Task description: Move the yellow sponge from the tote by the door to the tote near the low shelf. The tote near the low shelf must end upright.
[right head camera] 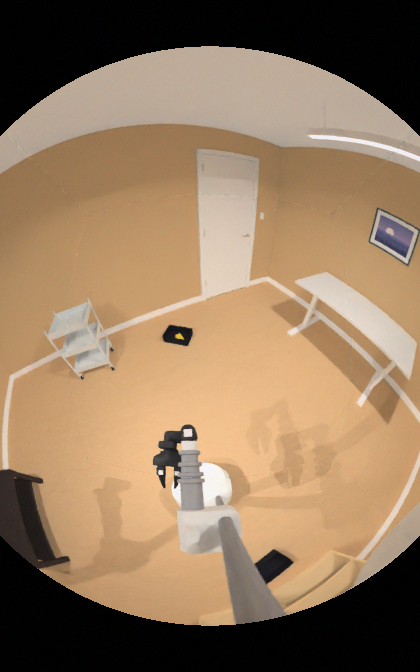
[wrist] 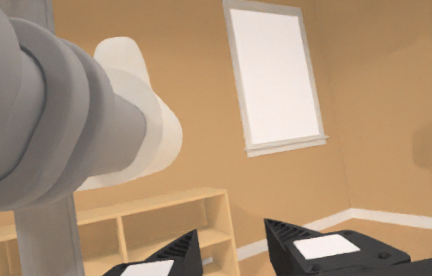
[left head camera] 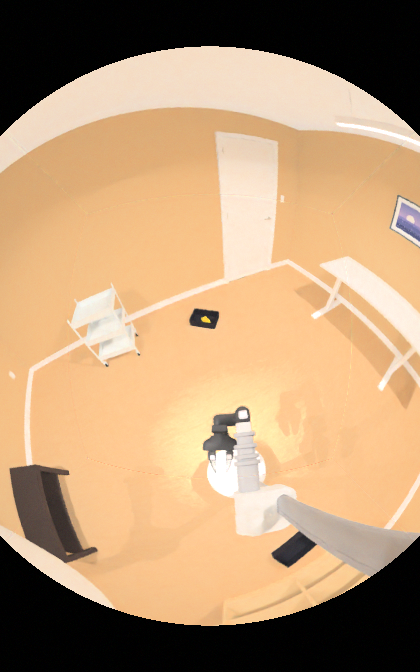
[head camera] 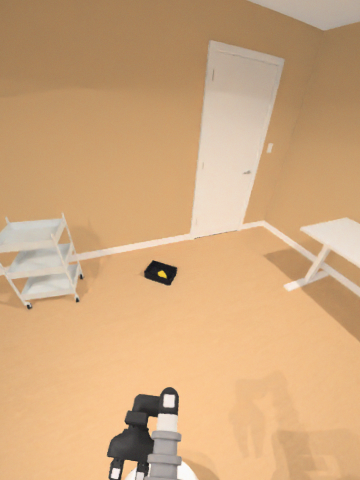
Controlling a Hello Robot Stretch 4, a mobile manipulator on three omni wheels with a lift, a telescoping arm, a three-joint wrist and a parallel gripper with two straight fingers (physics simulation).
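Places are measured from the robot's base along level axes (x right, y ahead, z up), in centimetres.
Pixels of known places: gripper, fingertip midpoint: [wrist: 233, 244] [left head camera: 220, 472]; robot's base at its link origin: [left head camera: 235, 470].
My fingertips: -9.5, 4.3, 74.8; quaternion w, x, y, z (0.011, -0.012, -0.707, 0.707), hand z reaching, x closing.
Ahead of a thing's pixels: the offset from my fingertips to its top centre, as dx, dy, dz. Level surfaces: height alone.
The yellow sponge @(-8.7, +154.2, -72.7) [head camera: 162, 274] [left head camera: 205, 319] [right head camera: 179, 336] lies inside the black tote by the door @(-10.3, +156.2, -67.5) [head camera: 149, 274] [left head camera: 193, 320] [right head camera: 166, 337], which stands upright on the floor near the wall. The other black tote @(+50.9, -88.1, -67.5) [left head camera: 290, 551] [right head camera: 274, 565] is on the floor beside the low shelf @(dz -17.0) [left head camera: 260, 597] [right head camera: 330, 575] [wrist: 176, 201], partly hidden by the robot's mast. My gripper [wrist: 233, 244] [right head camera: 169, 486] [left head camera: 221, 467] is open and empty, folded back beside the arm above the robot's base, far from both totes. In the head camera its fingers are at the bottom edge.
A white three-tier cart [head camera: 39, 245] [left head camera: 101, 320] [right head camera: 77, 337] stands left of the sponge's tote. A white table @(dz -5.5) [head camera: 340, 235] [left head camera: 375, 287] [right head camera: 360, 315] is along the right wall. A dark bench [left head camera: 37, 510] [right head camera: 15, 520] is at the lower left.
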